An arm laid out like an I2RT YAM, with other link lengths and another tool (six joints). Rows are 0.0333 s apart.
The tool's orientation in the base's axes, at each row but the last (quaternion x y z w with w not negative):
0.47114, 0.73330, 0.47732, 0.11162
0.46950, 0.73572, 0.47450, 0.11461
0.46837, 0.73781, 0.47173, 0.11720
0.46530, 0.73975, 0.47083, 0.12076
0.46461, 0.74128, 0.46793, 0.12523
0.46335, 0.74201, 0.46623, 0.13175
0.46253, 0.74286, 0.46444, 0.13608
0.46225, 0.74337, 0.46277, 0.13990
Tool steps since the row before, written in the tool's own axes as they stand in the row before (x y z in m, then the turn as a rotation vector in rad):
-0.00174, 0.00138, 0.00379, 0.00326, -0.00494, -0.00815
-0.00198, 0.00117, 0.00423, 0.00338, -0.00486, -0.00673
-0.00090, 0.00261, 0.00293, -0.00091, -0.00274, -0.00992
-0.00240, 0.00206, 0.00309, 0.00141, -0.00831, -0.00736
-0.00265, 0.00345, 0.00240, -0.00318, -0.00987, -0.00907
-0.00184, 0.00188, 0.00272, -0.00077, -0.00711, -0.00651
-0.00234, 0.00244, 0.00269, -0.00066, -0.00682, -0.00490
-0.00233, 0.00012, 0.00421, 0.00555, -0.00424, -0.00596
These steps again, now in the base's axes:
0.00406, 0.00101, -0.00136, -0.00962, -0.00274, 0.00119
0.00433, 0.00104, -0.00182, -0.00876, -0.00180, 0.00054
0.00380, 0.00130, 0.00032, -0.00720, -0.00686, 0.00278
0.00438, 0.00013, -0.00059, -0.01007, -0.00420, -0.00247
0.00488, -0.00030, 0.00086, -0.00956, -0.00909, -0.00397
0.00375, 0.00031, -0.00035, -0.00769, -0.00530, -0.00252
0.00432, -0.00004, 0.00003, -0.00657, -0.00426, -0.00311
0.00399, 0.00047, -0.00266, -0.00912, 0.00059, 0.00093

